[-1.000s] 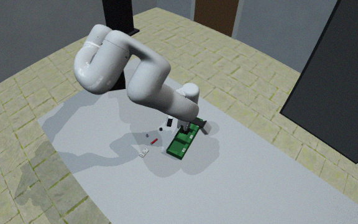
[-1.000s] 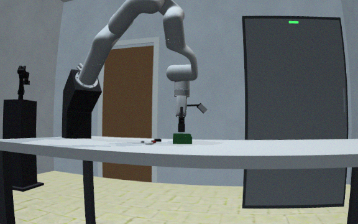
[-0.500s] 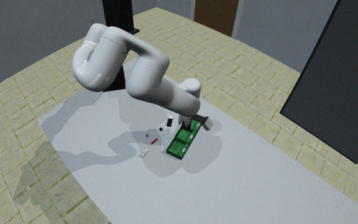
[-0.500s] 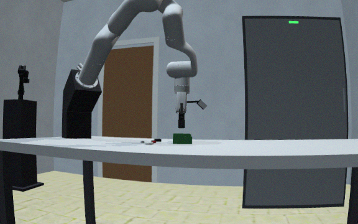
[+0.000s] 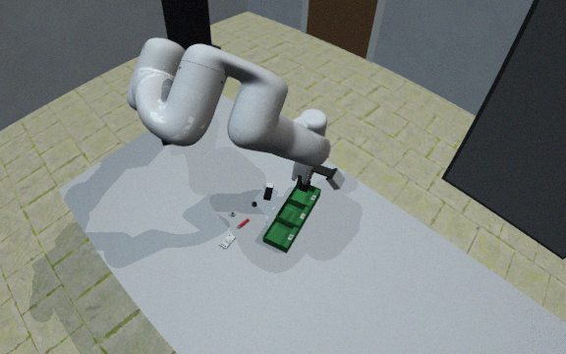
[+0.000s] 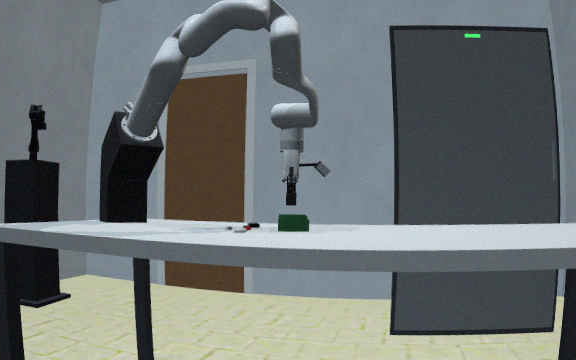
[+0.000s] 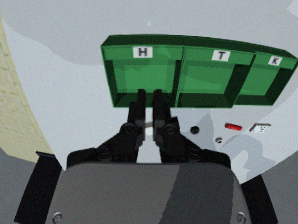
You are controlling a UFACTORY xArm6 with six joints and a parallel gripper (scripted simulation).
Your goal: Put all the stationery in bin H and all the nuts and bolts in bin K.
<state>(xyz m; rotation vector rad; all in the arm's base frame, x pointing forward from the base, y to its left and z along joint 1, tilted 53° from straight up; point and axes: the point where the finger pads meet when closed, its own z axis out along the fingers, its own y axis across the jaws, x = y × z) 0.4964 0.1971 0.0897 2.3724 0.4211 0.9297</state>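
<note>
Now: the black nut 12 cm behind my hand, 11 cm to the right of it and 9 cm below it. The rest, counted from my hand: red stick 10 cm behind, 19 cm to the right, 8 cm below; green three-compartment bin 1 cm ahead, 8 cm to the right, 7 cm below; white domino 10 cm behind, 27 cm to the right, 8 cm below.
</note>
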